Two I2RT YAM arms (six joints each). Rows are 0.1 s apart.
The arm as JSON. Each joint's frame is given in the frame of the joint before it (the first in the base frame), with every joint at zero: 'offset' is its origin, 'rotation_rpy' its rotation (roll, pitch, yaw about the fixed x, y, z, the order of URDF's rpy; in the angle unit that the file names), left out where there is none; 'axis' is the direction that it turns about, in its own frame. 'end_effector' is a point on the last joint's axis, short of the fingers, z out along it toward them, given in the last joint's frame.
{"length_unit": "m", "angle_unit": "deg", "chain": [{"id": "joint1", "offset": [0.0, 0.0, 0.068], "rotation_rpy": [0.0, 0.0, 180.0], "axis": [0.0, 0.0, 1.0]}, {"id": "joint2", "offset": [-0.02, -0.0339, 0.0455], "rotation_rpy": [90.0, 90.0, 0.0], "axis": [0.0, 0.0, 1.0]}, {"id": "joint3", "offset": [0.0, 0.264, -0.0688], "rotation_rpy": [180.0, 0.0, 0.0], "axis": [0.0, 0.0, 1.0]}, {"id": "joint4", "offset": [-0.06, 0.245, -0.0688], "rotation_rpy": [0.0, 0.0, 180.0], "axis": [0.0, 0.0, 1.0]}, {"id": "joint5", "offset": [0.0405, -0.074, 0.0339], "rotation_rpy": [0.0, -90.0, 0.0], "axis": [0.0, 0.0, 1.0]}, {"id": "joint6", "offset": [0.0, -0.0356, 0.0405], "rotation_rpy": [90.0, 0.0, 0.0], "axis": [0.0, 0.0, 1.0]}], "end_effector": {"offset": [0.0, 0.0, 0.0], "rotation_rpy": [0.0, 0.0, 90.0]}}
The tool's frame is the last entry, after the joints.
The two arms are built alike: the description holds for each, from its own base.
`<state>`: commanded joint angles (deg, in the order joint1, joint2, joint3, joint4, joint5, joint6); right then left.
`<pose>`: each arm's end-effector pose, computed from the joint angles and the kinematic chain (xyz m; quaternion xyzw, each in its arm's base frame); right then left.
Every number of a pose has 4 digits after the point. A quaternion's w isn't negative.
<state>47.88 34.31 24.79 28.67 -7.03 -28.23 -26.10 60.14 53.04 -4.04 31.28 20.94</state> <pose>0.1019 0.1192 0.3168 -0.3960 0.4248 0.1738 0.7953 0.2088 -0.1229 0.3515 0.4538 0.6137 -0.2356 0.6016</pose>
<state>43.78 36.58 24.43 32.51 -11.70 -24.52 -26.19 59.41 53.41 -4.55 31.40 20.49</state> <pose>0.1121 0.1174 0.3158 -0.3881 0.4231 0.1940 0.7954 0.2056 -0.1218 0.3557 0.4521 0.6113 -0.2385 0.6042</pose>
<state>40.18 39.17 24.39 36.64 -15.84 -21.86 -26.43 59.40 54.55 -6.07 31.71 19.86</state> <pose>0.1221 0.1158 0.3161 -0.3838 0.4167 0.2068 0.7977 0.2041 -0.1223 0.3601 0.4515 0.6138 -0.2454 0.5993</pose>
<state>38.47 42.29 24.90 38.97 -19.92 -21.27 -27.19 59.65 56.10 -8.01 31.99 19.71</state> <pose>0.1305 0.1192 0.3147 -0.3998 0.4090 0.2179 0.7908 0.2021 -0.1250 0.3652 0.4562 0.6139 -0.2527 0.5926</pose>
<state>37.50 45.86 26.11 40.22 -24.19 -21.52 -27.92 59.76 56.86 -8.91 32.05 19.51</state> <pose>0.1393 0.1253 0.3139 -0.4244 0.4004 0.2300 0.7789 0.2003 -0.1275 0.3678 0.4594 0.6129 -0.2581 0.5888</pose>
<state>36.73 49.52 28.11 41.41 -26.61 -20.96 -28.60 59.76 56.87 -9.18 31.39 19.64</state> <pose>0.1492 0.1312 0.3169 -0.4344 0.3980 0.2401 0.7715 0.1991 -0.1297 0.3673 0.4612 0.6137 -0.2570 0.5871</pose>
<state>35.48 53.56 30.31 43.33 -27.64 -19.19 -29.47 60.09 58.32 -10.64 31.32 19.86</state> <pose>0.1623 0.1360 0.3205 -0.4294 0.4044 0.2482 0.7684 0.1973 -0.1327 0.3723 0.4669 0.6114 -0.2602 0.5835</pose>
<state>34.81 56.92 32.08 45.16 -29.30 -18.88 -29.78 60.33 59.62 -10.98 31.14 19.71</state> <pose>0.1723 0.1410 0.3227 -0.4348 0.3994 0.2531 0.7664 0.1969 -0.1339 0.3787 0.4666 0.6075 -0.2607 0.5876</pose>
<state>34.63 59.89 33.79 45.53 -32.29 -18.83 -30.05 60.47 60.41 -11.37 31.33 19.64</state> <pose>0.1802 0.1476 0.3226 -0.4523 0.3935 0.2669 0.7546 0.1961 -0.1348 0.3823 0.4683 0.6044 -0.2634 0.5882</pose>
